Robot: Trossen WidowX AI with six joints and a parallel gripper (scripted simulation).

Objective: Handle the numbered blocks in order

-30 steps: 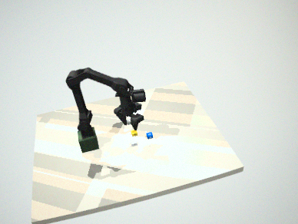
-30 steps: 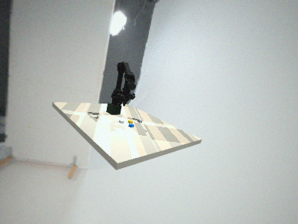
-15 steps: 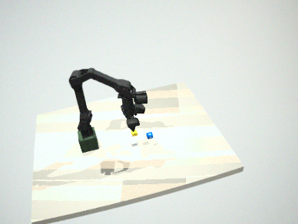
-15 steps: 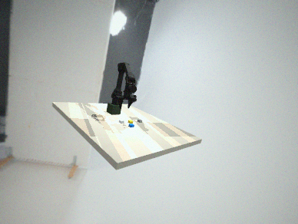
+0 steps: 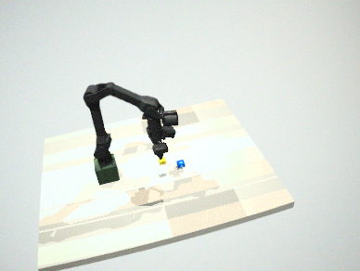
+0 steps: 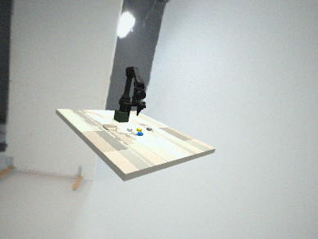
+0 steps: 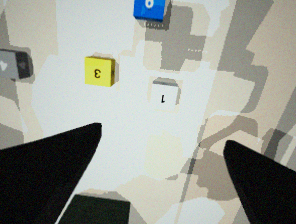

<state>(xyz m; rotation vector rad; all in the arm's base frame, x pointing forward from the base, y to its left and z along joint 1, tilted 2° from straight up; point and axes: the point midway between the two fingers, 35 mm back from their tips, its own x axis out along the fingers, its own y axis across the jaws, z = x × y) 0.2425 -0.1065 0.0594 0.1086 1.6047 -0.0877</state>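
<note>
The white block is 12 cm below my gripper tip. The rest, counted from my gripper tip: blue block: 10 cm ahead, 1 cm to the left, 12 cm below; grey block: 4 cm ahead, 19 cm to the left, 12 cm below; yellow block: 3 cm ahead, 8 cm to the left, 12 cm below.
</note>
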